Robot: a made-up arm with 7 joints. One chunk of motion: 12 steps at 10 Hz.
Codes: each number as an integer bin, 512 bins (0 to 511) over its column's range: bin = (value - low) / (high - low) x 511, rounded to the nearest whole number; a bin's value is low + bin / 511 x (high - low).
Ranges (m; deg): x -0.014..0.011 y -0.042..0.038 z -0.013..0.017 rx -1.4..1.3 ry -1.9..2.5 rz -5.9..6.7
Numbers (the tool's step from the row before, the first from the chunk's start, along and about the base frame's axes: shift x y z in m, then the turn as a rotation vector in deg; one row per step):
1: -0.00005 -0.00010 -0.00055 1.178 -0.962 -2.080
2: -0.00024 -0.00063 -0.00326 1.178 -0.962 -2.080
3: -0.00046 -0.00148 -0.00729 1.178 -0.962 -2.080
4: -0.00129 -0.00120 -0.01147 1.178 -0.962 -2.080
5: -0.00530 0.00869 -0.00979 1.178 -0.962 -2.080
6: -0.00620 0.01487 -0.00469 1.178 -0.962 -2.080
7: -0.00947 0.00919 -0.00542 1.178 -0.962 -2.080
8: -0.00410 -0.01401 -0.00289 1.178 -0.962 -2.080
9: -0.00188 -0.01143 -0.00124 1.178 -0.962 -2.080
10: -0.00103 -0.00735 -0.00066 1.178 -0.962 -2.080
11: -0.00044 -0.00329 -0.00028 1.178 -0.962 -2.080
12: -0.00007 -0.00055 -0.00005 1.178 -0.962 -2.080
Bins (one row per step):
1: 285 268 212 488 109 155
2: 281 264 166 488 109 155
3: 277 259 97 488 109 155
4: 260 261 26 488 109 155
5: 178 324 55 488 109 155
6: 159 363 142 488 109 155
7: 93 327 129 488 109 155
8: 202 179 172 488 109 155
9: 248 195 200 488 109 155
10: 265 221 210 488 109 155
11: 277 247 217 488 109 155
12: 285 265 221 488 109 155

